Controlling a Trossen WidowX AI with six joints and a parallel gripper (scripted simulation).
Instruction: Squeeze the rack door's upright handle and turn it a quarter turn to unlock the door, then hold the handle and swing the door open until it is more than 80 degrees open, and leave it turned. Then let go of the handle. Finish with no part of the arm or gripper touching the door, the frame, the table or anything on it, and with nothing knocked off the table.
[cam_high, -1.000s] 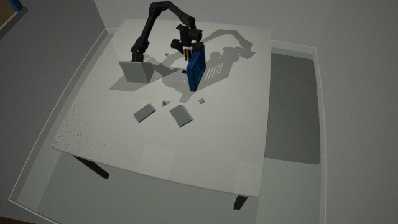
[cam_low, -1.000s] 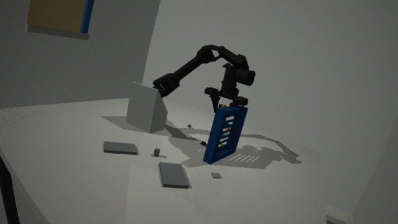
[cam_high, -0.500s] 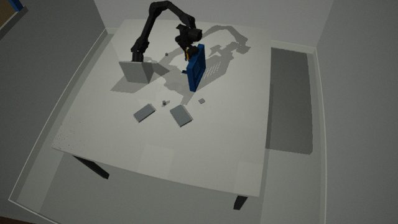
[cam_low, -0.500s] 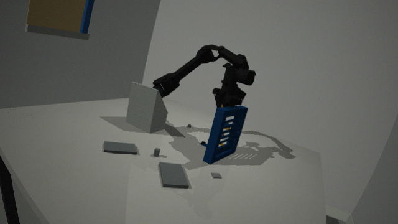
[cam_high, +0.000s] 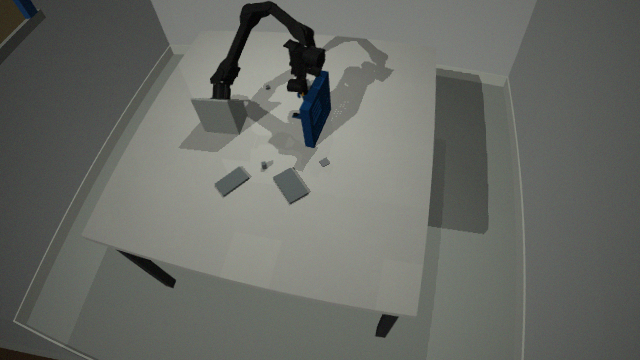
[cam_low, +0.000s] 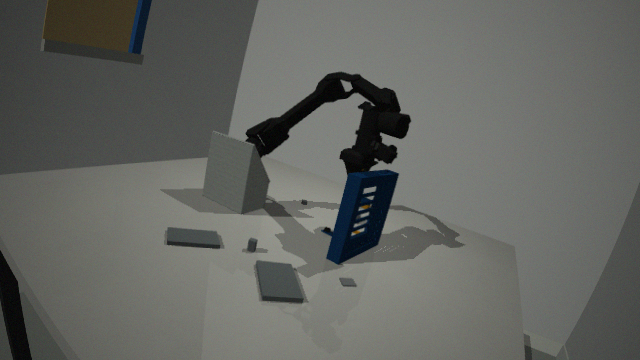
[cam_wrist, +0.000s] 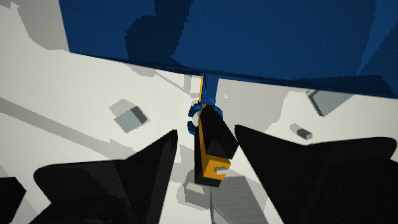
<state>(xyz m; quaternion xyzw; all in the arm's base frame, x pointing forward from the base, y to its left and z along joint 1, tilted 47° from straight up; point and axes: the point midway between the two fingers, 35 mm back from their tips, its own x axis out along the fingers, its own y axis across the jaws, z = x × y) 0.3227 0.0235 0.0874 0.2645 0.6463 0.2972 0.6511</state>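
My gripper tip is 10 mm to the left of the orange handle and 30 mm above it. Round my gripper tip: tile 120 mm ahead, 230 mm to the right, 150 mm below.
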